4 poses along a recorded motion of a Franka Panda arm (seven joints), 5.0 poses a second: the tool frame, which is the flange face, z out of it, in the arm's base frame.
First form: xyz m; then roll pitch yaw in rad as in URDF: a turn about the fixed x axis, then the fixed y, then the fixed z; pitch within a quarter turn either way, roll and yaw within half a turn.
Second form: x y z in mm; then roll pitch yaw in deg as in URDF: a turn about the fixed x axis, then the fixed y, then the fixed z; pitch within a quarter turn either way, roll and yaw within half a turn. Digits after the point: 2 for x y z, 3 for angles.
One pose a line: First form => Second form
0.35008 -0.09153 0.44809 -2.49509 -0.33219 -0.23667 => 350.08 -91.53 448.09 -142.958 -19.033 -13.560
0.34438 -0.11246 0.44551 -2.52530 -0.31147 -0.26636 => 344.38 -112.46 445.51 -144.689 -17.846 -15.261
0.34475 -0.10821 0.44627 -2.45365 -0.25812 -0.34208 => 344.75 -108.21 446.27 -140.584 -14.789 -19.600
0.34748 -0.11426 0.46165 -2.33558 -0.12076 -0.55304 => 347.48 -114.26 461.65 -133.819 -6.919 -31.687
